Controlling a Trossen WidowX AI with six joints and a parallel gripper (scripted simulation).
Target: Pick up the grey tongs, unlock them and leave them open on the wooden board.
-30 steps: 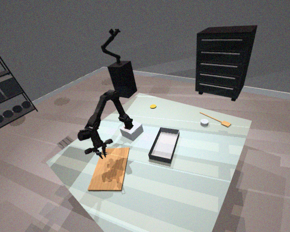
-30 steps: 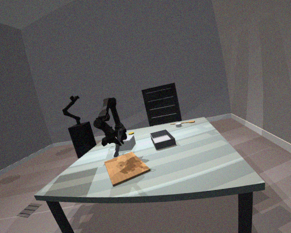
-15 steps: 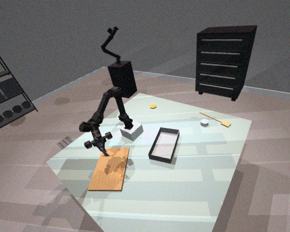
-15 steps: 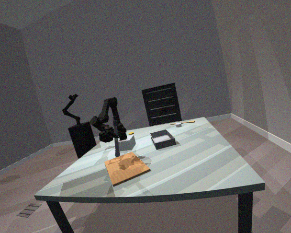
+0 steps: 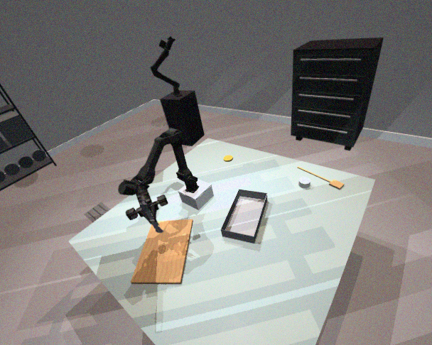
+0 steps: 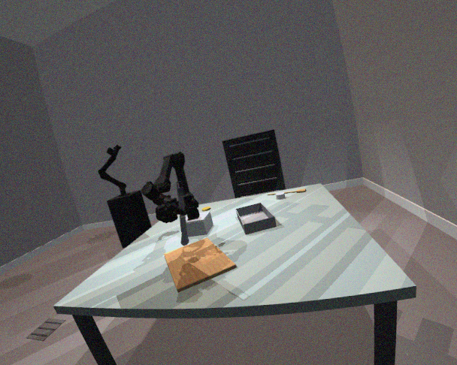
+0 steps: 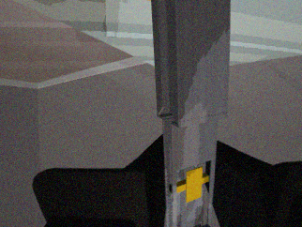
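The wooden board lies 30 mm behind my gripper tip, 10 mm to the left of it and 220 mm below it. The rest, counted from my gripper tip: small white cylinder 490 mm ahead, 710 mm to the left, 210 mm below; then roasting tin 270 mm ahead, 350 mm to the left, 200 mm below; then yellow disc 90 mm behind, 830 mm to the left, 220 mm below.
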